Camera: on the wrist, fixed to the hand. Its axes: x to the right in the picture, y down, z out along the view.
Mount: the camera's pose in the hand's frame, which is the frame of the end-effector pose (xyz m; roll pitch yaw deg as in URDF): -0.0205 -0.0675 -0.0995 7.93 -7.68 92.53
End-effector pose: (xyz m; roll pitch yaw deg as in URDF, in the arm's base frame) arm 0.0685 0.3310 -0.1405 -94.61 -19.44 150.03
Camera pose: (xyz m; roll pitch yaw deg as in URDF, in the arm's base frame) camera 0.1538 0.3900 -0.0763 -71.87 72.80 160.48
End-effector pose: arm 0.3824 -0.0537 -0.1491 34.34 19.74 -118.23
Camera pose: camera 0.4111 -0.0011 -0.2553 32.17 -40.11 -42.21
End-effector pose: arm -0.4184 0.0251 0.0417 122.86 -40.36 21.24
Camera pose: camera -0.4749 0.1321 0.0264 -118.11 -33.38 -107.71
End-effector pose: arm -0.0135 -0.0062 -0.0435 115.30 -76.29 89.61
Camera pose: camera -0.1322 0.0077 -0.0678 -89.24 -8.98 -56.98
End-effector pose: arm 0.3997 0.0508 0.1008 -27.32 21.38 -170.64
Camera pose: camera 0.4220 0.1615 0.0548 31.58 17.25 -70.81
